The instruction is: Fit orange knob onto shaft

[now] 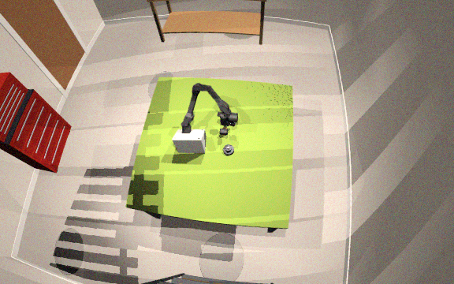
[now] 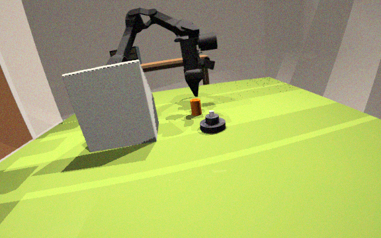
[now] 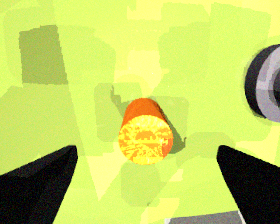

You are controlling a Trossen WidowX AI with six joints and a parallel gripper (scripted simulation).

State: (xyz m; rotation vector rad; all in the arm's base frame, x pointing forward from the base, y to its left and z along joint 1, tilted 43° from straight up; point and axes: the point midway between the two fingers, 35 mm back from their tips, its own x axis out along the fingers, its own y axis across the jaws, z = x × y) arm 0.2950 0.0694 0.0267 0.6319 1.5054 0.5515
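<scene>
Right now the orange knob is 4 cm below my gripper tip. Also, from my gripper tip: round dark pedestal: 15 cm to the right, 5 cm below, 3 cm ahead.
</scene>
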